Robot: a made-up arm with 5 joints.
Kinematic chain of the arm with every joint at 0, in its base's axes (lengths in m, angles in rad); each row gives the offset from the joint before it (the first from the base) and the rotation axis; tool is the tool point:
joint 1: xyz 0 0 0.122 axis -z
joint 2: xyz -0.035 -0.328 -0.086 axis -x
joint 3: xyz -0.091 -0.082 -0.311 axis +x
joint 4: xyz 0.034 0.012 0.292 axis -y
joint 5: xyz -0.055 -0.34 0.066 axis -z
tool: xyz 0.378 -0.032 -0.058
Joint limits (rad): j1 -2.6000..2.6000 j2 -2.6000..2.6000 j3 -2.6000..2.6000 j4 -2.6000..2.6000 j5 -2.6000..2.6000
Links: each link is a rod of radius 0.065 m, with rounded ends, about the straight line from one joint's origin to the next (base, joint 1, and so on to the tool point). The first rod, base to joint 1, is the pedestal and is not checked.
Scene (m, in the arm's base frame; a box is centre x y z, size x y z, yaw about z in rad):
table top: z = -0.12
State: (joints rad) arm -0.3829 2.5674 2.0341 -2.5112 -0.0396
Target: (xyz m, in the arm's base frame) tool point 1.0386 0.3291 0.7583
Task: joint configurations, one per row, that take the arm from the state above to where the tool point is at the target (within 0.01 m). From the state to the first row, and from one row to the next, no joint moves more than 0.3 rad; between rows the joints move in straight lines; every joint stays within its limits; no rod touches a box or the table.
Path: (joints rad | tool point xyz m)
1: -0.6543 2.5186 2.0186 -2.5188 0.1594 | 0.1925 -0.8124 0.6278
2: -0.9256 2.4698 2.0031 -2.5264 0.3583 | 0.4787 -0.7638 0.6578
3: -1.1970 2.4210 1.9877 -2.5340 0.5573 | 0.7455 -0.6058 0.6870
4: -1.4683 2.3723 1.9722 -2.5416 0.7562 | 0.9494 -0.3499 0.7142
5: -1.7397 2.3235 1.9567 -2.5492 0.9552 | 1.0547 -0.0244 0.7383
6: -2.0110 2.2747 1.9412 -2.5567 1.1541 | 1.0386 0.3291 0.7583

